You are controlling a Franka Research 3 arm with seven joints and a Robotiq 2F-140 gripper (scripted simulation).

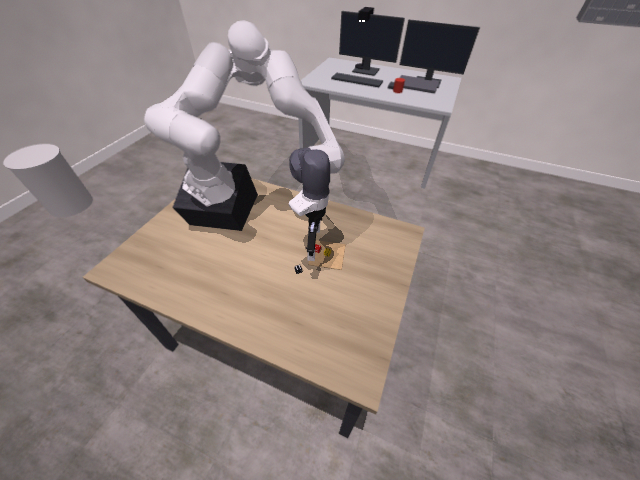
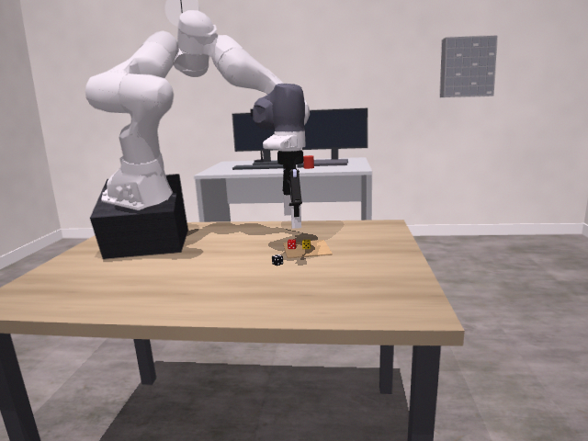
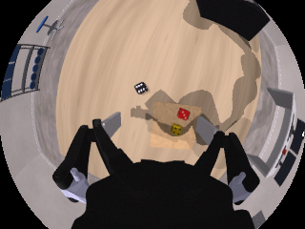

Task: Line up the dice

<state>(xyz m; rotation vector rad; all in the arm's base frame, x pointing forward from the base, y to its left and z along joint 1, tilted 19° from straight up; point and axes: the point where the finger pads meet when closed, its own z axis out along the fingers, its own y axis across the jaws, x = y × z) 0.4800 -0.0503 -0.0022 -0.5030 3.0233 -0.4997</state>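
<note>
Right now the black die is 4 cm behind my hand, 6 cm to the right of it and 11 cm below it. The rest, counted from my hand: yellow die 3 cm ahead, 7 cm to the left, 11 cm below; red die 2 cm behind, 6 cm to the left, 11 cm below; tan mat 3 cm ahead, 7 cm to the left, 12 cm below.
</note>
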